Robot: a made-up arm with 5 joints. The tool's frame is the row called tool. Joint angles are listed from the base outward. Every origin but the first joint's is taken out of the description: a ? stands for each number. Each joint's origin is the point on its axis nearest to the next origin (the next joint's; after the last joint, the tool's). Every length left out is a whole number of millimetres.
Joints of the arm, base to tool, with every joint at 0 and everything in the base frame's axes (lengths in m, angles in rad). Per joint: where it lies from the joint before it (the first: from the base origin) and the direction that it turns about. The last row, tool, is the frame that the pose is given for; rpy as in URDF.
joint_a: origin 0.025 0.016 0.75 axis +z
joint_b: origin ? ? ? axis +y
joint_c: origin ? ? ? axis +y
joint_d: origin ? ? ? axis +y
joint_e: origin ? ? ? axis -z
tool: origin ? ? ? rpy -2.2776 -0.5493 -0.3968
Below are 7 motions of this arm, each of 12 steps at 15 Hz.
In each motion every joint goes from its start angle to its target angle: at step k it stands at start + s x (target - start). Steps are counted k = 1, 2, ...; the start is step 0. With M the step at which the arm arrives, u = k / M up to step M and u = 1 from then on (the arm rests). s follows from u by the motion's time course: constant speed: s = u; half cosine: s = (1 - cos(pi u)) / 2; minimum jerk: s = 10 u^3 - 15 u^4 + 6 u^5.
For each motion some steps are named. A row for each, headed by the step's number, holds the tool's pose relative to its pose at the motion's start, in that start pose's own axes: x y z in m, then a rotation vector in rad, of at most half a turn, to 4 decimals.
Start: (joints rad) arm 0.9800 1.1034 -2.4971 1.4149 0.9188
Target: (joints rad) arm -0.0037 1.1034 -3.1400 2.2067 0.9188
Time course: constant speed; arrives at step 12
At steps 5, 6, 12:
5: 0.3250 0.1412 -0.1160 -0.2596 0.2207 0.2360
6: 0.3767 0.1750 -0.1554 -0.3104 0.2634 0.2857
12: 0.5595 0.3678 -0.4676 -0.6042 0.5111 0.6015

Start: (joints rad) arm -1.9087 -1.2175 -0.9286 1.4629 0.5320
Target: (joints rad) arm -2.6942 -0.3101 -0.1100 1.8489 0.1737
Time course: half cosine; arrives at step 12
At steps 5, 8, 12:
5: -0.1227 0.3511 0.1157 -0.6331 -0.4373 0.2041
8: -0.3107 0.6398 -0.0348 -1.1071 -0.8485 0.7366
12: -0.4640 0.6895 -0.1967 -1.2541 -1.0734 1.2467

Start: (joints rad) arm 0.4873 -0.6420 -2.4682 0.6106 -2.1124
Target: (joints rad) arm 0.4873 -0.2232 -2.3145 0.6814 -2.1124
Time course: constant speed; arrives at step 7
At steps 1, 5, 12:
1: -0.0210 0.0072 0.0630 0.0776 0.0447 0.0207
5: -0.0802 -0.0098 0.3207 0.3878 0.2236 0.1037
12: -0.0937 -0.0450 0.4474 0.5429 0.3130 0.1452

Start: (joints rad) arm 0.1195 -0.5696 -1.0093 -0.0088 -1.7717
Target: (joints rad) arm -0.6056 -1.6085 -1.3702 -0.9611 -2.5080
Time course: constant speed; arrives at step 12
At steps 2, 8, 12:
2: 0.0306 0.0070 -0.1674 -0.2682 -0.2981 -0.1686
8: 0.3261 -0.1389 -0.4907 -0.9242 -1.4116 -0.6009
12: 0.5923 -0.2902 -0.4595 -1.3241 -2.1938 -0.8649

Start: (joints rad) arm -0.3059 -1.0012 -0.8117 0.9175 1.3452
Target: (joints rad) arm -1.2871 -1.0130 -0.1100 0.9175 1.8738
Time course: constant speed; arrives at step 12
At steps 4, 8, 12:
4: 0.0902 0.1824 0.0651 -0.3509 0.3836 -0.0441
8: 0.2134 0.3621 0.0518 -0.6914 0.7993 -0.0342
12: 0.3242 0.5203 -0.0416 -1.0207 1.2331 0.0285

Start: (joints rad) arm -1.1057 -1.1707 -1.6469 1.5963 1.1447
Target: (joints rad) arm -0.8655 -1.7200 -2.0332 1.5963 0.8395
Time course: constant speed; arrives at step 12
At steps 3, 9, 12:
3: 0.0823 -0.0455 -0.1255 0.2493 0.0083 0.0632
9: 0.2573 -0.0199 -0.3940 0.7285 0.0911 0.1855
12: 0.3367 0.0515 -0.5227 0.9529 0.1703 0.2442

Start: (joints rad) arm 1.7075 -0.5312 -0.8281 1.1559 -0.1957
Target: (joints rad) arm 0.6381 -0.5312 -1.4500 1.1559 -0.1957
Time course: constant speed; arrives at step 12
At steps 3, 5, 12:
3: 0.0843 0.0476 -0.1621 -0.1700 0.2581 0.0018
5: 0.1163 0.0615 -0.2817 -0.2991 0.4184 -0.0094
12: 0.1002 -0.0337 -0.6710 -0.8441 0.8757 -0.1150

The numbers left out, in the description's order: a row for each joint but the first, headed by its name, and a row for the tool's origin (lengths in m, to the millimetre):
joint_b: 0.027 0.036 0
joint_c: 0.031 0 0.216
joint_d: 0.141 0 -0.549
joint_e: 0.058 0 -0.066
tool: 0.017 -0.008 0

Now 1 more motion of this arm.
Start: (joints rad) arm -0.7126 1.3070 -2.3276 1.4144 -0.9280
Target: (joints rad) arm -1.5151 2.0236 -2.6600 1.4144 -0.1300
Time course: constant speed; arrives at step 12
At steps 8, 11, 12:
8: -0.3743 0.2819 -0.1524 -0.2322 0.6605 0.7966
11: -0.5396 0.3355 -0.1476 -0.2906 0.8724 1.1166
12: -0.5933 0.3471 -0.1378 -0.3055 0.9371 1.2262

